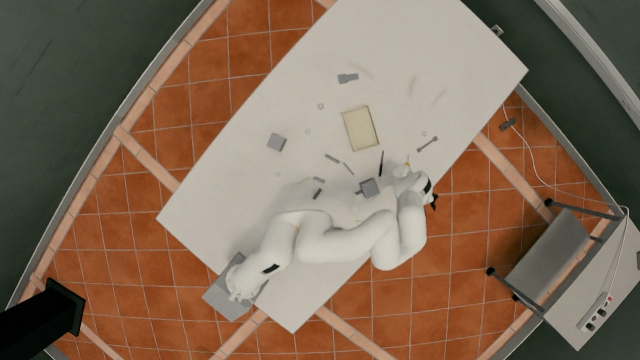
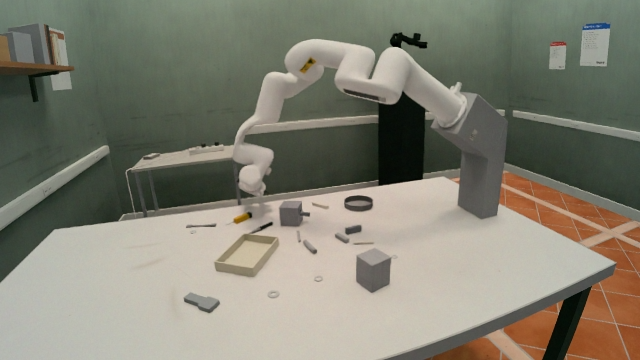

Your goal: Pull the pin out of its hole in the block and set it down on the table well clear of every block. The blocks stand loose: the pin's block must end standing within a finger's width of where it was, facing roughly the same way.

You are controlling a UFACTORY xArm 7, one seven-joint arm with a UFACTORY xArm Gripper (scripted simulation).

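A cream tray (image 2: 248, 248) (image 1: 359, 121) is visible to me in both image 2 and image 1.
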